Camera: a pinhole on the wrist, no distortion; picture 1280 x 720 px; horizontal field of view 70.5 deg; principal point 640.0 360.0 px. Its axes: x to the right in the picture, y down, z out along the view. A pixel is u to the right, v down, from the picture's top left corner.
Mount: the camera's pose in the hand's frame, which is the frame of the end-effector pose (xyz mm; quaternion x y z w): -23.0 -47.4 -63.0 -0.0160 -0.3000 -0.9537 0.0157
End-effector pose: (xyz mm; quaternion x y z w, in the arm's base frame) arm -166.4 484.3 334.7 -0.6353 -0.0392 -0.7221 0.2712
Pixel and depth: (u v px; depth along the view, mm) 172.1 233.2 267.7
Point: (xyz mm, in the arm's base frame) 5.7 376.9 431.1
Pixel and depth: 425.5 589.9 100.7
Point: -141.3 504.9 347.7
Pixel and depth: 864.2 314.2 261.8
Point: 18.2 476.1 252.6
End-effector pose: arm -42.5 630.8 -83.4 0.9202 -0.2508 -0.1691 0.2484
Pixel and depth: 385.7 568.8 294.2
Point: -105.0 463.5 -234.8
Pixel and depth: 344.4 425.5 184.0
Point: -67.4 537.3 -141.2
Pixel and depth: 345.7 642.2 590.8
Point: -168.9 226.7 -465.6
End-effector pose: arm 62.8 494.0 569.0 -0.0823 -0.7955 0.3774 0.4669
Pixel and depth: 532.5 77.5 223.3
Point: -34.5 552.1 457.1
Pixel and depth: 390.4 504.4 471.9
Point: -330.5 477.6 438.7
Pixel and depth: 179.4 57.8 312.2
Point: -164.1 648.6 478.6
